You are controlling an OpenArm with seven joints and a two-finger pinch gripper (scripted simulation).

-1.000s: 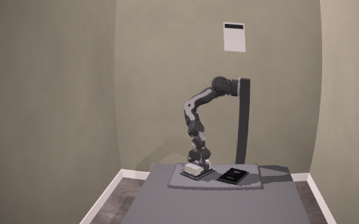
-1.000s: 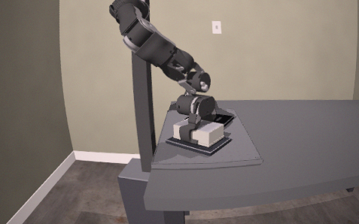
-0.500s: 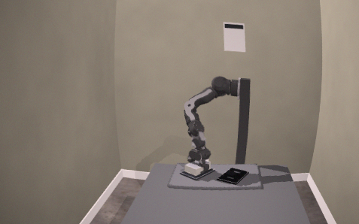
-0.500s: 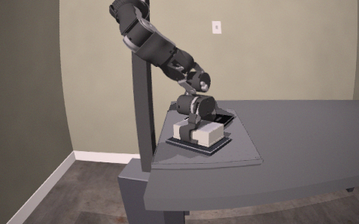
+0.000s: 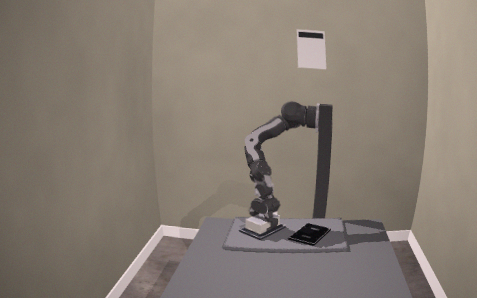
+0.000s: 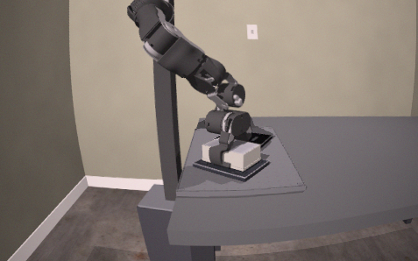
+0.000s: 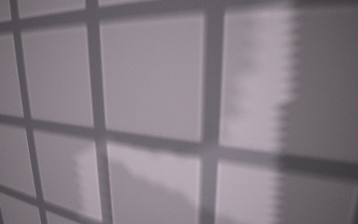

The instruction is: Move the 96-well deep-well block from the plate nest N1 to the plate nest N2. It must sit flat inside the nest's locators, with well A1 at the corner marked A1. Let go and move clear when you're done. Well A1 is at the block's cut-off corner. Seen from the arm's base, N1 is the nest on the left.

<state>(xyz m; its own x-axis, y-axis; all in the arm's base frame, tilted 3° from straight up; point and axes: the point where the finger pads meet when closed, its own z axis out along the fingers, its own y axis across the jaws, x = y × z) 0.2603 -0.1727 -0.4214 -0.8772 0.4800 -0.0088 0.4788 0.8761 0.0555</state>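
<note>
Now: hand 2 cm below the white deep-well block. From my hand the other things lie so: plate nest N1 (21 cm to the left, 2 cm below, 2 cm ahead); then A1 mark (8 cm to the left, 4 cm behind, 1 cm below); then plate nest N2 (2 cm below).
</note>
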